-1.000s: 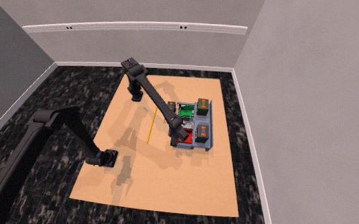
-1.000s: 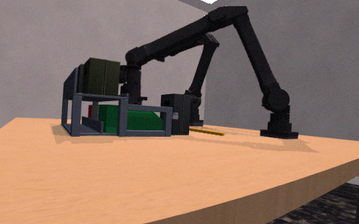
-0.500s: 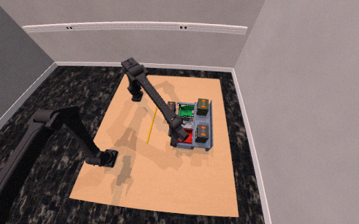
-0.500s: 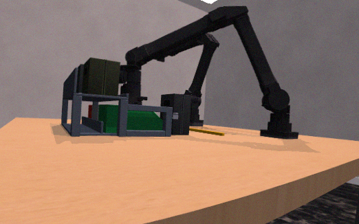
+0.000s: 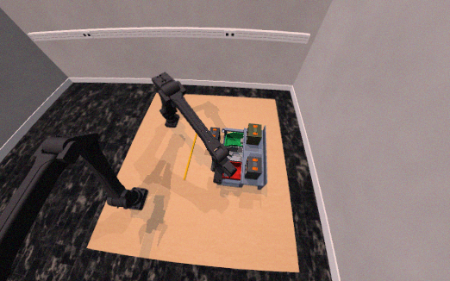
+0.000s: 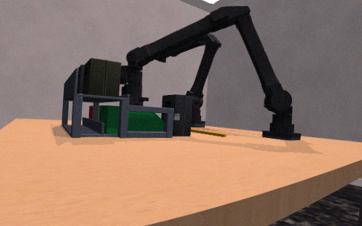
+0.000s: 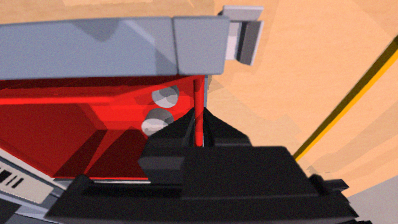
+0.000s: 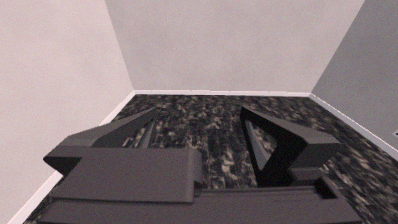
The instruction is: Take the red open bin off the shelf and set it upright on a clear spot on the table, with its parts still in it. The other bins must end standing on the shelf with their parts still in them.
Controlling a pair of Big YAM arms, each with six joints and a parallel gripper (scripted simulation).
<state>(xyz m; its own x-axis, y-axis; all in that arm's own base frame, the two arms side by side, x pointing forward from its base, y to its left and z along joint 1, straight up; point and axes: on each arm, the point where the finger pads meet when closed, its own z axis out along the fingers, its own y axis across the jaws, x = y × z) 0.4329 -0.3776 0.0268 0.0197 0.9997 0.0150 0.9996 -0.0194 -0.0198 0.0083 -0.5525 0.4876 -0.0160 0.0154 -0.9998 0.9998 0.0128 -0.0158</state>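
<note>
Right now my left hand is 80 mm short of the grey bin, 110 mm to the right of it and 10 mm below it. The rest, counted from my left hand: black box: 80 mm behind, 210 mm to the left, 30 mm above; then grey shelf: 110 mm ahead, 110 mm to the left, 30 mm above; then green bin: 80 mm ahead, 220 mm to the left, 10 mm above.
</note>
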